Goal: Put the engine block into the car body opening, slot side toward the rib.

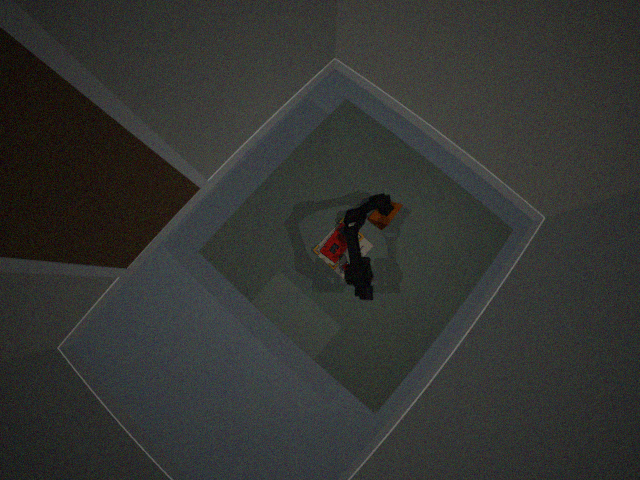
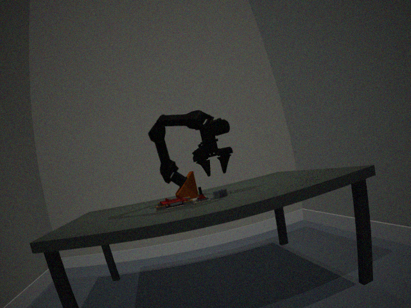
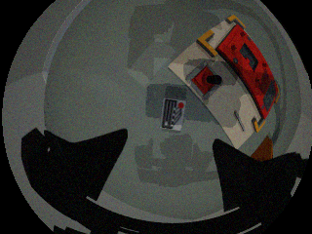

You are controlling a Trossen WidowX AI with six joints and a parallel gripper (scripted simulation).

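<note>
Now: the engine block 80 mm below my gripper tip.
</note>
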